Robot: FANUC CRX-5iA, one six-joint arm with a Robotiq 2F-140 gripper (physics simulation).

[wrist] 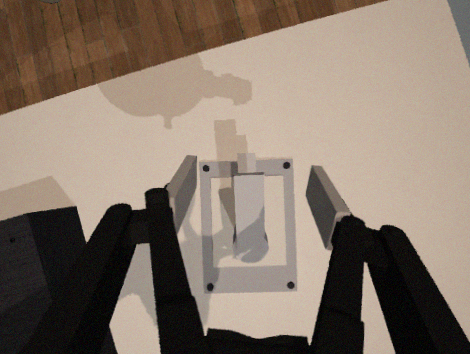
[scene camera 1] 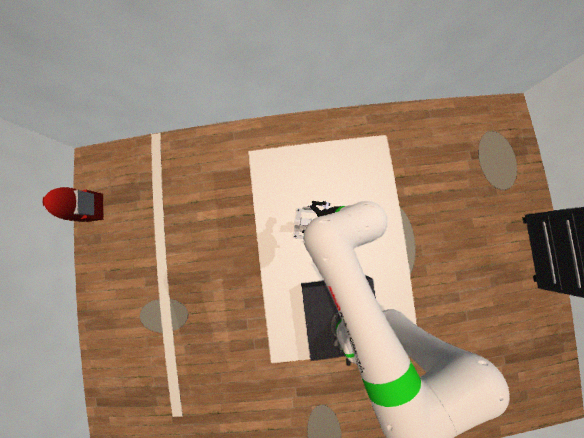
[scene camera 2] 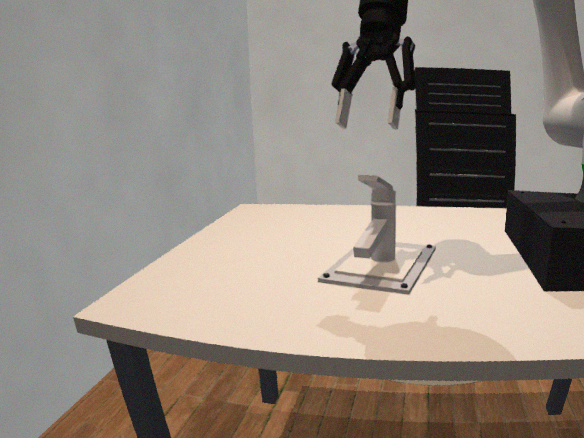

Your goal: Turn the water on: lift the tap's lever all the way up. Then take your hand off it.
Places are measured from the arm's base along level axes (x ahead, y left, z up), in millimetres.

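Pixels of known places: gripper, fingertip midpoint: (wrist: 252,176) (scene camera 1: 302,219) (scene camera 2: 366,125).
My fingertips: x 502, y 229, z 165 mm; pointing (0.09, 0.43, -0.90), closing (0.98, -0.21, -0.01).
Note:
Behind a point stands the place of what it marks.
The grey tap (scene camera 2: 384,232) {x 483, y 185, z -30 mm} stands upright on its flat base plate, with its spout (scene camera 2: 370,240) {x 495, y 245, z -27 mm} (wrist: 246,163) {x 503, y 253, z -29 mm} pointing out low over the plate. The tap's lever (scene camera 2: 375,181) {x 489, y 232, z 72 mm} (wrist: 249,200) {x 499, y 203, z 71 mm} sits on top of the body; it slopes up from the body, and its free end is raised and levels off above the spout. My gripper (scene camera 2: 368,122) {x 502, y 229, z 165 mm} (wrist: 252,176) {x 502, y 229, z 165 mm} is open and empty. It hangs well above the lever, apart from it, with the fingertips to either side of the tap in the wrist view. In scene camera 1 the arm hides part of the tap.
The base plate (scene camera 2: 365,286) {x 498, y 264, z -104 mm} (wrist: 250,280) {x 484, y 46, z -101 mm} has dark screws at its corners and rests on the pale table (scene camera 1: 320,165) {x 843, y 122, z -109 mm} (scene camera 2: 200,280) {x 801, y 316, z -108 mm} (wrist: 375,100) {x 758, y 343, z -109 mm}. A black box (scene camera 1: 317,320) {x 15, y 139, z 5 mm} (scene camera 2: 565,255) {x 141, y 217, z -41 mm} (wrist: 40,255) {x 182, y 156, z 4 mm} stands on the table at the arm's side. A black slatted unit (scene camera 2: 465,160) stands behind the table.

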